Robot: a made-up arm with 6 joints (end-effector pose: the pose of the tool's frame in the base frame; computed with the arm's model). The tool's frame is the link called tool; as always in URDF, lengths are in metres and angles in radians. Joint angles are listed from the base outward.
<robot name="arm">
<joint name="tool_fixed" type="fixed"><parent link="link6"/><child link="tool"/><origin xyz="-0.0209 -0.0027 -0.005" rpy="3.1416 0 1.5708"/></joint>
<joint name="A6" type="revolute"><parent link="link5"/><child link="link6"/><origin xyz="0.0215 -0.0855 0.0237" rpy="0 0 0"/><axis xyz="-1 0 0"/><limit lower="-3.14" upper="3.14"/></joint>
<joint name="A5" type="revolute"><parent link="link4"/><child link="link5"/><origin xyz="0.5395 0.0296 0.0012" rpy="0 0 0"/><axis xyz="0 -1 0"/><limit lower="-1.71" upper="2.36"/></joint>
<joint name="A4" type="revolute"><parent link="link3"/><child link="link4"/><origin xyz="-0.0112 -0.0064 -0.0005" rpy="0 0 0"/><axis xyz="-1 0 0"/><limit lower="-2.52" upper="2.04"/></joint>
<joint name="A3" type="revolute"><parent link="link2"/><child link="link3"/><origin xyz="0.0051 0.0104 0.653" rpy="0 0 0"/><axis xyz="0 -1 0"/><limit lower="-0.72" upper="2.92"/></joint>
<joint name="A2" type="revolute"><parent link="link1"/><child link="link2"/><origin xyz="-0.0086 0.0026 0.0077" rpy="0 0 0"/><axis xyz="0 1 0"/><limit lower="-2.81" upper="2.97"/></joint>
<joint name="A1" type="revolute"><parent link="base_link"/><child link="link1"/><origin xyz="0.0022 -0.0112 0.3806" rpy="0 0 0"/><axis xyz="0 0 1"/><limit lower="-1.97" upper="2.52"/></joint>
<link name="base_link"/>
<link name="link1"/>
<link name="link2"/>
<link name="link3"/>
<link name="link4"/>
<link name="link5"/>
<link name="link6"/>
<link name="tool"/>
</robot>
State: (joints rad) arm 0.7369 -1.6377 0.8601 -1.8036 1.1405 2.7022
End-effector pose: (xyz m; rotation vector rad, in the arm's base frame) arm -0.7624 -0.6972 0.6972 -2.0797 -1.0001 -2.1020
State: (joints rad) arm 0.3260 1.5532 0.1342 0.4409 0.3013 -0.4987
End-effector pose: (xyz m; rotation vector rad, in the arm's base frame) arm 0.7368 0.1991 -0.1167 -1.1834 -1.7942 1.0319
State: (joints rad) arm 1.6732 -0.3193 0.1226 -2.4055 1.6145 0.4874
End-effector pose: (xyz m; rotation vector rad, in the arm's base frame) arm -0.0759 0.2503 1.1892 -1.2297 -0.8780 -0.3051
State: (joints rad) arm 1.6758 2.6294 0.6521 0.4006 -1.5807 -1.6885
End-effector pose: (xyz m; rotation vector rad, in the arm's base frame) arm 0.0306 0.0999 -0.6962 1.8152 0.1250 -1.7137
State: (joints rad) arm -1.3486 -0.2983 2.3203 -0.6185 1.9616 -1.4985
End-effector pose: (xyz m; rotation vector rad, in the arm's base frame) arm -0.1649 0.5857 1.2986 -1.7422 1.1808 -0.4014
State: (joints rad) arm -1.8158 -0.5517 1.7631 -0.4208 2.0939 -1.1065
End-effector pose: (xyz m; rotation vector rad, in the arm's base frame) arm 0.1280 0.6495 1.3432 -1.2422 1.1505 -0.4728
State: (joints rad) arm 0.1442 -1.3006 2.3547 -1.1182 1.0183 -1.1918
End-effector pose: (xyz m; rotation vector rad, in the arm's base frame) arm -1.0859 -0.1964 0.3527 -2.5046 0.2075 0.0535
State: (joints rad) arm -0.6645 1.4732 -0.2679 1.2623 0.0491 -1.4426
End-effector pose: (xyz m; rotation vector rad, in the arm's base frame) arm 0.4868 -0.3760 -0.0827 -1.3375 -0.5198 0.5829
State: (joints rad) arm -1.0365 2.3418 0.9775 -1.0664 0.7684 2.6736
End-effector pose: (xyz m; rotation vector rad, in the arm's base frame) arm 0.2338 -0.4817 -0.5758 -1.0118 -0.6742 2.2742
